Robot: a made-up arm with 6 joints.
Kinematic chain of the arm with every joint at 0, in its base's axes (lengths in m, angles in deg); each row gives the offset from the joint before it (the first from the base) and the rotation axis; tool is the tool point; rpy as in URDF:
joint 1: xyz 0 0 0.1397 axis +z
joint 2: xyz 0 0 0 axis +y
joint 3: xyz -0.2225 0 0.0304 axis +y
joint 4: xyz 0.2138 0 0.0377 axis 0.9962 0 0.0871
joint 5: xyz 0 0 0 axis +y
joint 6: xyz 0.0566 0 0.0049 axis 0.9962 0 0.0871
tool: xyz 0 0 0 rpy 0 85 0
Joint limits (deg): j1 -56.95..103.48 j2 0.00..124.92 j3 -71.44..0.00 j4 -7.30..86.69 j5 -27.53..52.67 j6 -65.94..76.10
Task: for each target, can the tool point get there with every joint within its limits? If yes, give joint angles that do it. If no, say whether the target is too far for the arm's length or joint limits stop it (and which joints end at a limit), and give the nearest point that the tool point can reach.
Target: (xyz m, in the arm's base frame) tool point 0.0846 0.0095 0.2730
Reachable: yes | joints -15.25 30.41 -25.83 50.02 46.13 -42.52
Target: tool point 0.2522 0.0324 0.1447
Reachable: yes | joints 1.56 103.56 -46.34 71.19 28.25 -5.71
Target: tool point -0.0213 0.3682 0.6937
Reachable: no: too far | nearest point -0.0116 0.2008 0.4418 | short by 0.303 m
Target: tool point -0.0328 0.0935 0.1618
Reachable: yes | joints 90.19 61.52 -10.59 52.07 46.47 -28.76
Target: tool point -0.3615 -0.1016 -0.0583
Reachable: no: joint limits stop it (at a limit: joint 1, joint 2, joint 4, joint 5) | nearest point -0.0549 0.0356 0.0765 | short by 0.362 m
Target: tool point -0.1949 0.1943 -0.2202
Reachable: no: joint limits stop it (at a limit: joint 1, joint 2, joint 4) | nearest point -0.0680 0.1830 0.0394 | short by 0.289 m
